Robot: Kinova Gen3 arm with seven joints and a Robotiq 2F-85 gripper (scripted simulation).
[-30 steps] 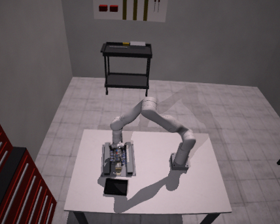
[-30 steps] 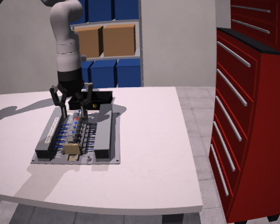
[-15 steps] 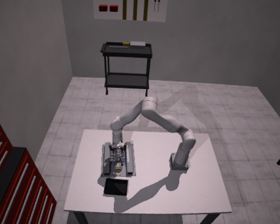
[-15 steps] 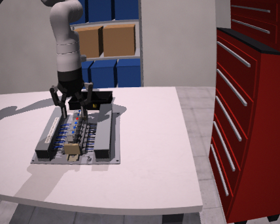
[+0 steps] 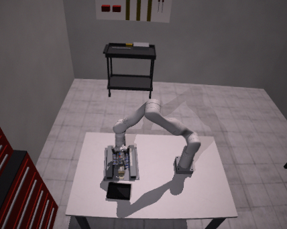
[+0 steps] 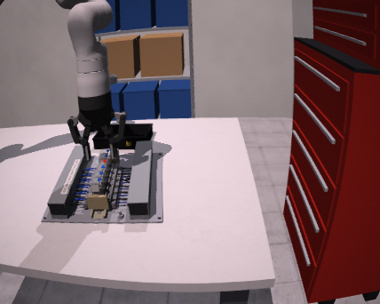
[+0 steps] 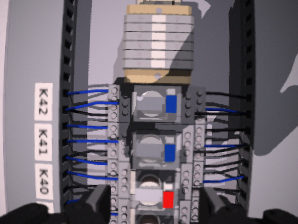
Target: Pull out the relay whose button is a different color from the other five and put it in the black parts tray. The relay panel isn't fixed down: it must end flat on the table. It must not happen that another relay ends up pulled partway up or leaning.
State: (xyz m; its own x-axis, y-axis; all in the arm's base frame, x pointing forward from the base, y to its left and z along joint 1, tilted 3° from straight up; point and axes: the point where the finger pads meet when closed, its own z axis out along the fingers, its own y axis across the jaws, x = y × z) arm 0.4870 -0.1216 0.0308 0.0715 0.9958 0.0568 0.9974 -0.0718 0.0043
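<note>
The red-button relay is 4 cm below my hand. The rest, counted from my hand: black parts tray 27 cm to the left, 7 cm below, 4 cm ahead.
</note>
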